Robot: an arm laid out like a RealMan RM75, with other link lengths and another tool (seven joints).
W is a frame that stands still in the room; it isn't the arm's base.
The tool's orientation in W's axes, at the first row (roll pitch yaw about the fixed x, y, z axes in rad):
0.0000, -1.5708, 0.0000
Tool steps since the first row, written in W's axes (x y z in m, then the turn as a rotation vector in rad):
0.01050, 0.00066, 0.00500, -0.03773, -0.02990, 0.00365
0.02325, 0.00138, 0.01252, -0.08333, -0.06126, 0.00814
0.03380, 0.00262, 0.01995, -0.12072, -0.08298, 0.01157
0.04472, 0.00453, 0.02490, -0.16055, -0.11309, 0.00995
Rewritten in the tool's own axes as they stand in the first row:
0.00500, 0.00066, -0.01050, 0.00365, -0.02990, 0.03773
0.01252, 0.00138, -0.02325, 0.00814, -0.06126, 0.08333
0.01995, 0.00262, -0.03380, 0.01157, -0.08298, 0.12072
0.02490, 0.00453, -0.04472, 0.00995, -0.11309, 0.16055

